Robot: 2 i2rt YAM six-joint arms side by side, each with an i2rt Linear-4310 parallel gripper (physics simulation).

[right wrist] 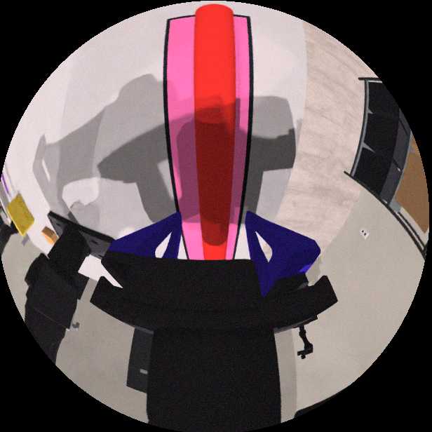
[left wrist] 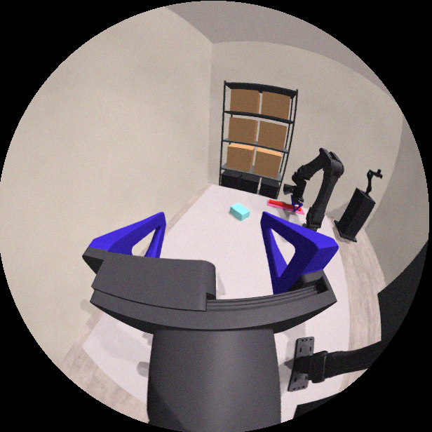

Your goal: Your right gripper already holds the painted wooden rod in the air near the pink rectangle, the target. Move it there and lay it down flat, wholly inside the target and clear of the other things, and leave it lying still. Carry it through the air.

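The red rod lies lengthwise along the pink rectangle, between its dark long borders. In the right wrist view, its far end shows a little past the far border; how much of this is due to the rod's height, I cannot tell. Its near end is hidden behind the gripper body. My right gripper is partly open, with a finger on each side of the rod and gaps between them and it. My left gripper is wide open and empty, far from the rod.
A teal block lies on the table left of the target in the left wrist view. A shelf rack stands behind. In the right wrist view, a yellow piece and an orange piece show at the left near a dark arm base.
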